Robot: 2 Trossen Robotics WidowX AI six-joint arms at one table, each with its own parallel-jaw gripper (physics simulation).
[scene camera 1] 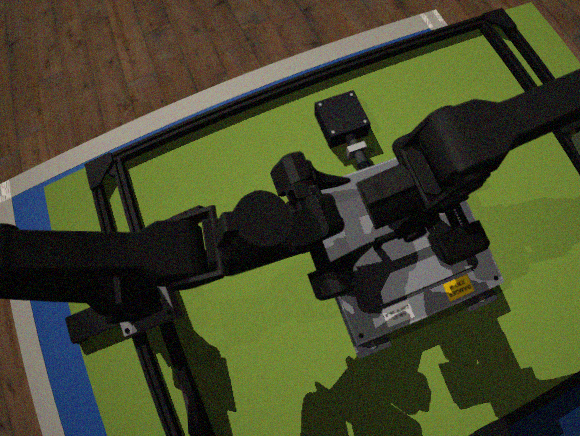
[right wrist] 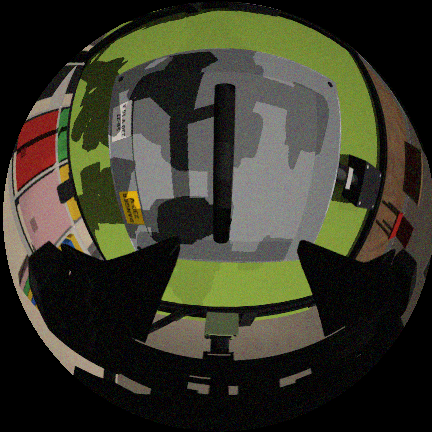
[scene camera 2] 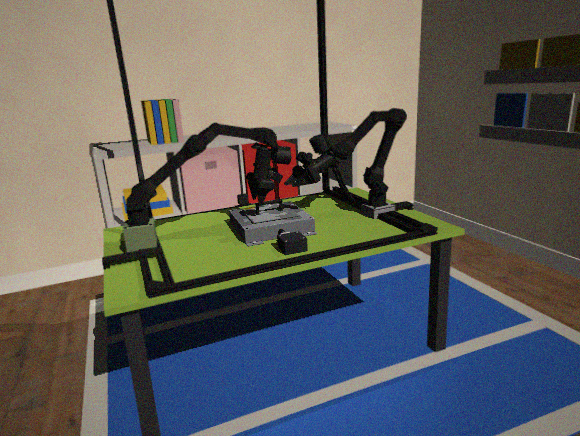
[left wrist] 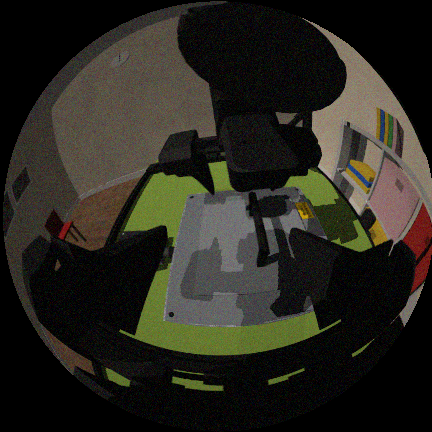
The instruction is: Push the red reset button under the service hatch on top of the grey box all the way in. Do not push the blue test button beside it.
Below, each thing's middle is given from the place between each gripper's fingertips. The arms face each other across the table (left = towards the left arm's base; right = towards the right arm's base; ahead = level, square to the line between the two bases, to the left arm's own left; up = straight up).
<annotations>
I see the service hatch [scene camera 1: 391,268] 9 cm below my left hand, 7 cm to the right of it and 3 cm behind it.
The service hatch lies 5 cm to the left of my right hand, 3 cm below it and 2 cm behind it.
</annotations>
